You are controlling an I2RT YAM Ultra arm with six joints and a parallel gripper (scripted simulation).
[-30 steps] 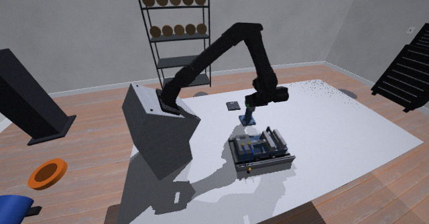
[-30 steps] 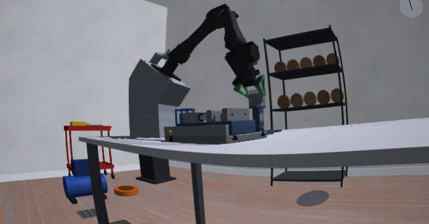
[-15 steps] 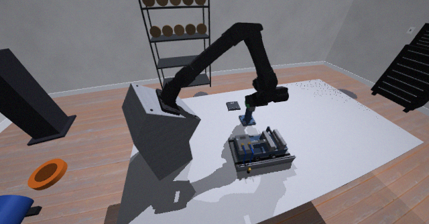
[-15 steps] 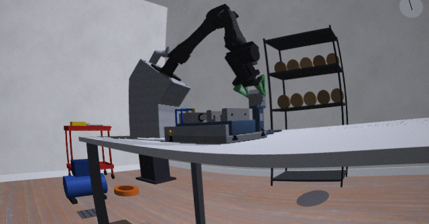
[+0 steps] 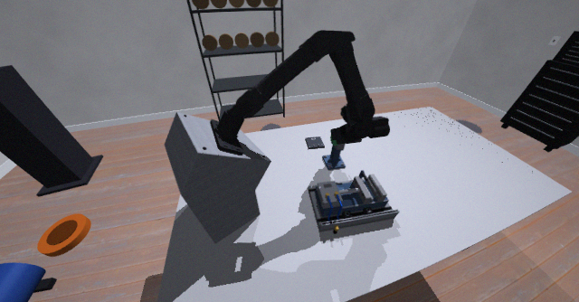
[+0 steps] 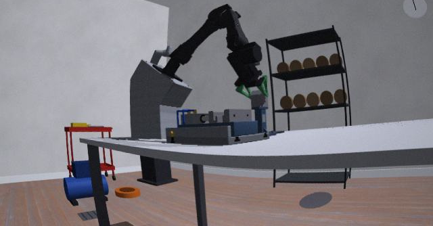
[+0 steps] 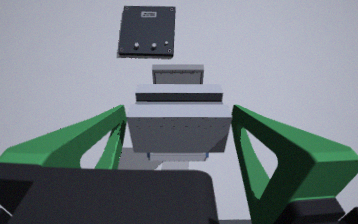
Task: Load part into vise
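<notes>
Right now the part is 10 mm to the left of my hand. Also, from my hand: cylinder rod: 210 mm to the right, 90 mm behind, 80 mm below; work stop: 180 mm to the right, 70 mm below, 10 mm ahead; moving jaw: 220 mm to the right, 80 mm below, 30 mm behind.
</notes>
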